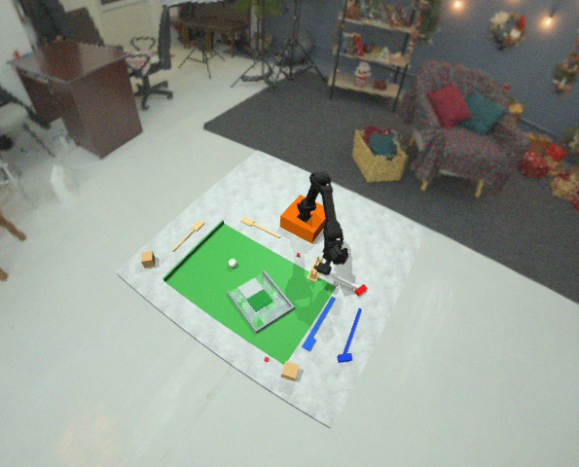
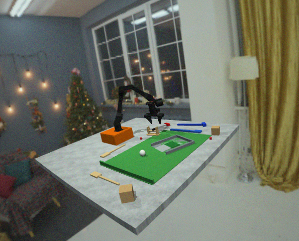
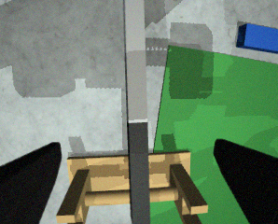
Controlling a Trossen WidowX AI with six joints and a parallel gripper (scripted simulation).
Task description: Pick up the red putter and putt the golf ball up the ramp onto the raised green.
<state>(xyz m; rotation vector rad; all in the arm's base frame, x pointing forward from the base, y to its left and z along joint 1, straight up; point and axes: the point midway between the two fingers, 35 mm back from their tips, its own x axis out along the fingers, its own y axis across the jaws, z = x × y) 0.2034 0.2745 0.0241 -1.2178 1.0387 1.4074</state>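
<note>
Right now the wooden rack is 60 mm to the right of my gripper tip, 50 mm below it and 10 mm ahead of it. Also, from my gripper tip: white golf ball: 420 mm to the right, 240 mm ahead, 60 mm below; then red putter: 80 mm to the left, 60 mm below, 10 mm behind.
</note>
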